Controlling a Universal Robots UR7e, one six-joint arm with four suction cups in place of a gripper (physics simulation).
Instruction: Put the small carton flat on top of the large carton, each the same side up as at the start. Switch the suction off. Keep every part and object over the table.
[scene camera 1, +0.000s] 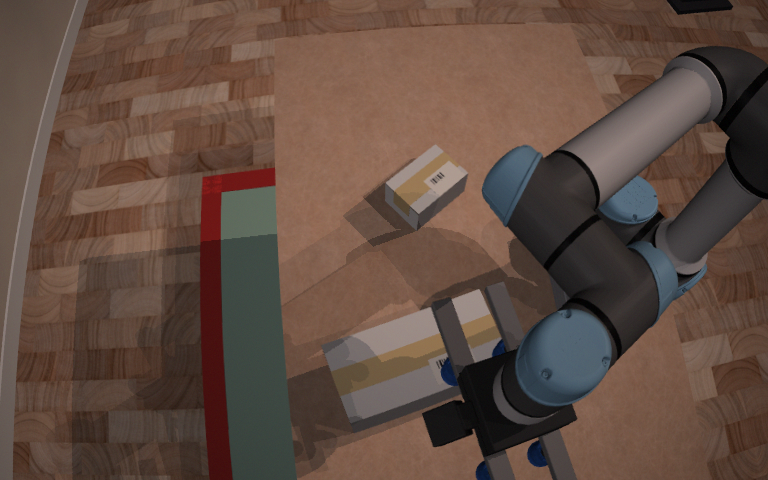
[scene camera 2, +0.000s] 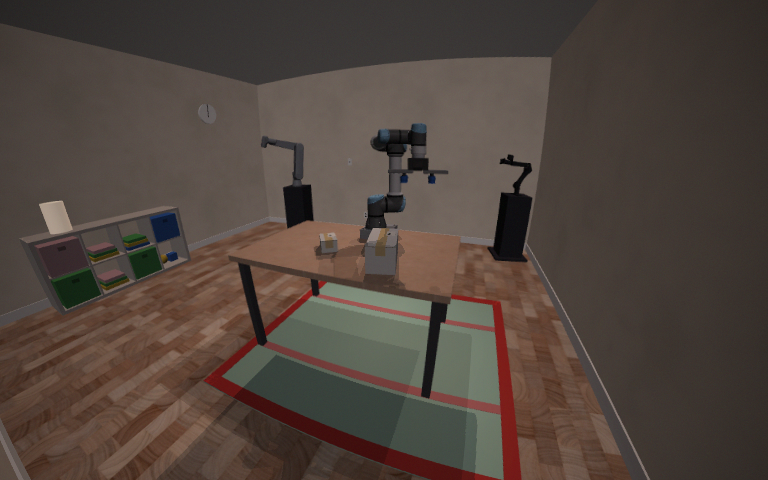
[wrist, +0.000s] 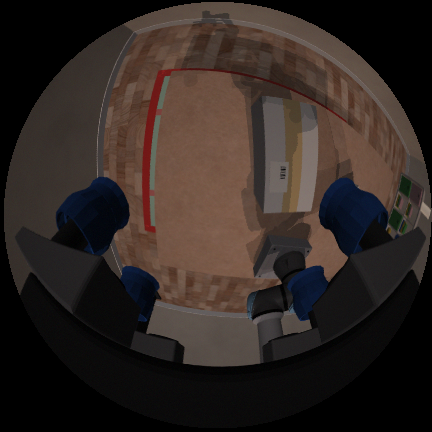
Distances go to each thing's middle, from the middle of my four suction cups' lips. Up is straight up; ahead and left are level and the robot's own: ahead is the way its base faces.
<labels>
Now: the large carton (scene camera 1: 383, 373) 30 mm ahead of my suction cup, 170 mm to the right of it and 380 mm below it. The rest, counted from my suction cup: small carton (scene camera 1: 422, 189): 120 mm behind, 550 mm to the right, 410 mm below.
</labels>
